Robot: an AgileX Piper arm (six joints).
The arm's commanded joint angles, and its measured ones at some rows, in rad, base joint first. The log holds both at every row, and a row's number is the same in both.
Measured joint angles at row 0: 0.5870, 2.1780, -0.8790, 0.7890, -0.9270, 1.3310
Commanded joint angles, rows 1 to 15: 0.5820, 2.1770, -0.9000, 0.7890, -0.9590, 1.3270; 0.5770, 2.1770, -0.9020, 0.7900, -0.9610, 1.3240; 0.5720, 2.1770, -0.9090, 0.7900, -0.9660, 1.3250; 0.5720, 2.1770, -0.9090, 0.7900, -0.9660, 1.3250; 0.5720, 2.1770, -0.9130, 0.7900, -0.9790, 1.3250; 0.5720, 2.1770, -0.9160, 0.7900, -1.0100, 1.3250; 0.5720, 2.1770, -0.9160, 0.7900, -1.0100, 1.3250; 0.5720, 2.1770, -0.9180, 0.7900, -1.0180, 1.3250; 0.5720, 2.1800, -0.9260, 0.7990, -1.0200, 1.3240; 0.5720, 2.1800, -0.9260, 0.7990, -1.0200, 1.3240; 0.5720, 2.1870, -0.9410, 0.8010, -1.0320, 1.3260; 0.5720, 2.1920, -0.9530, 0.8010, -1.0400, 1.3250; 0.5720, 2.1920, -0.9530, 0.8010, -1.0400, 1.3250; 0.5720, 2.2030, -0.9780, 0.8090, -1.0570, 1.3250; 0.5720, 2.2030, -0.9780, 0.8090, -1.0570, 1.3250
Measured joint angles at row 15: 0.5880, 2.1970, -0.9210, 0.8300, -0.9340, 1.3310
